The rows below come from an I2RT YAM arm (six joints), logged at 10 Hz.
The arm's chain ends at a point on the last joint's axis. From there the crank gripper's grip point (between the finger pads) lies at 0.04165 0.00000 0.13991 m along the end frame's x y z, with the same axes.
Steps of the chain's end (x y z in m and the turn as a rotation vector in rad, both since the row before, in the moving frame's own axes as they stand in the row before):
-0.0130 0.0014 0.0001 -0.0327 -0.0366 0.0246
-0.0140 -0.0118 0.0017 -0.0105 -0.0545 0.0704
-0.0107 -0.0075 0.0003 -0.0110 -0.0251 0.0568
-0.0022 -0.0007 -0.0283 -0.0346 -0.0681 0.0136
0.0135 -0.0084 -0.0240 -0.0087 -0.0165 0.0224
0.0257 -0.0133 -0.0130 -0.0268 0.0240 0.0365
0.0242 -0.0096 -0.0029 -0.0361 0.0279 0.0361
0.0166 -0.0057 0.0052 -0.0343 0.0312 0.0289
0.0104 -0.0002 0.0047 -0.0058 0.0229 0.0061
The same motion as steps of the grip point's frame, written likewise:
-0.0182 0.0070 0.0014 -0.0327 -0.0366 0.0246
-0.0218 -0.0077 0.0037 -0.0105 -0.0545 0.0704
-0.0143 -0.0037 0.0013 -0.0110 -0.0251 0.0568
-0.0119 0.0047 -0.0259 -0.0346 -0.0681 0.0136
0.0112 -0.0063 -0.0233 -0.0087 -0.0165 0.0224
0.0289 -0.0080 -0.0141 -0.0268 0.0240 0.0365
0.0280 -0.0030 -0.0042 -0.0361 0.0279 0.0361
0.0209 0.0003 0.0037 -0.0343 0.0312 0.0289
0.0136 0.0009 0.0037 -0.0058 0.0229 0.0061

